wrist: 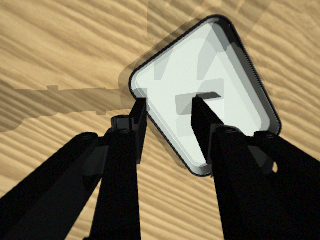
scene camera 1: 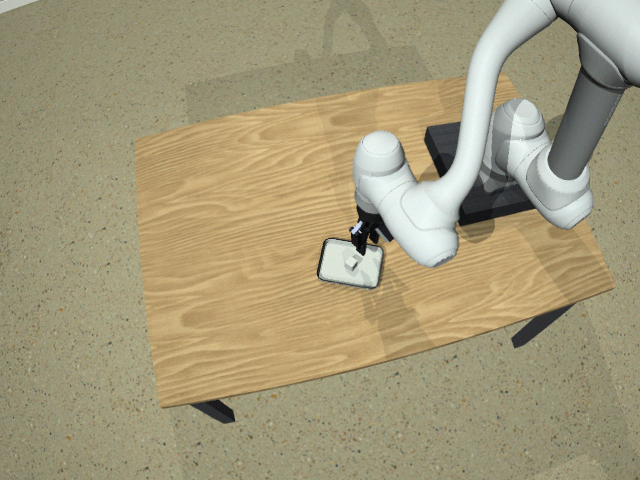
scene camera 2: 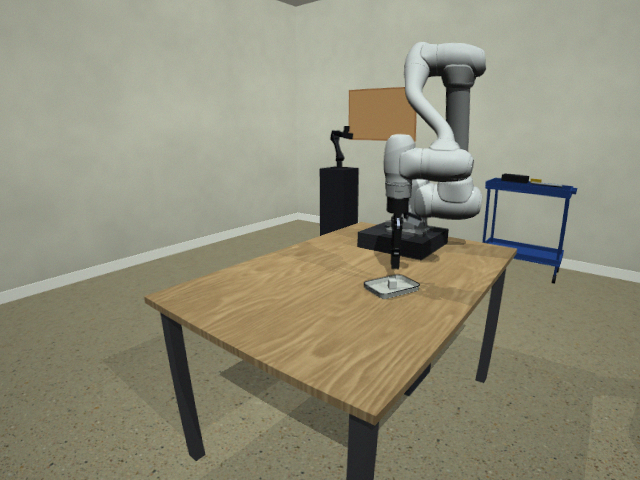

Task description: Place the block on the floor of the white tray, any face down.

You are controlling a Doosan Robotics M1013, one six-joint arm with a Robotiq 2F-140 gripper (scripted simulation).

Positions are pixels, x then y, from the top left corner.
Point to a white tray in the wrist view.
At 209,57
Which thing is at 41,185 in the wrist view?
My gripper.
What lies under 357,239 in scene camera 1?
My gripper.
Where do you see a white tray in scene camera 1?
At 331,267
